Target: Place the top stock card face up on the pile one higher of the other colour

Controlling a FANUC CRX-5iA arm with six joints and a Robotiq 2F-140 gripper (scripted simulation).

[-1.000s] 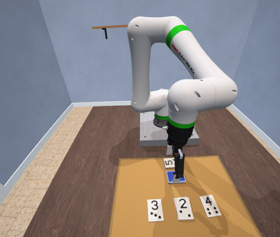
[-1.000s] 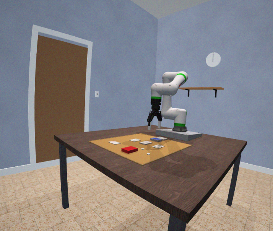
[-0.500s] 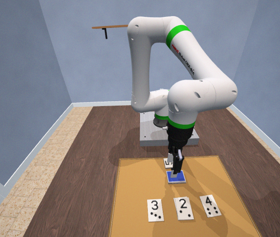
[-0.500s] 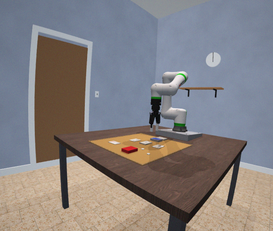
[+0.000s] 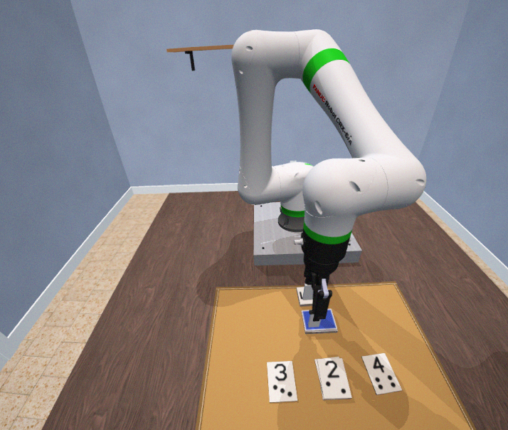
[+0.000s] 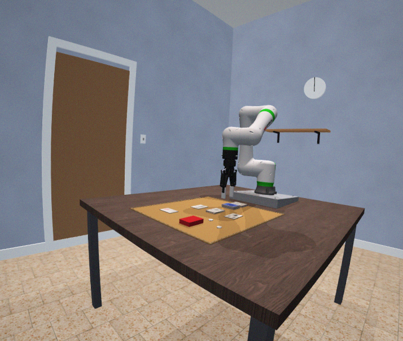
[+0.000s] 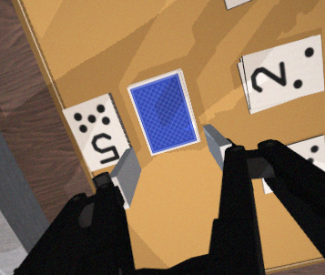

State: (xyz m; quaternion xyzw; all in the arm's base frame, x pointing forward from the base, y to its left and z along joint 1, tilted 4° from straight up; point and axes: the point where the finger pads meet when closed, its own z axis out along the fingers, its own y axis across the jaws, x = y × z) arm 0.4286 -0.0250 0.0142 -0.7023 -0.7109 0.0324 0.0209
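Right now the card is 3 cm to the left of my hand and 7 cm below it. Round my hand: tan card cloth (19 cm ahead, 2 cm to the left, 10 cm below); red box (40 cm ahead, 10 cm to the left, 8 cm below).
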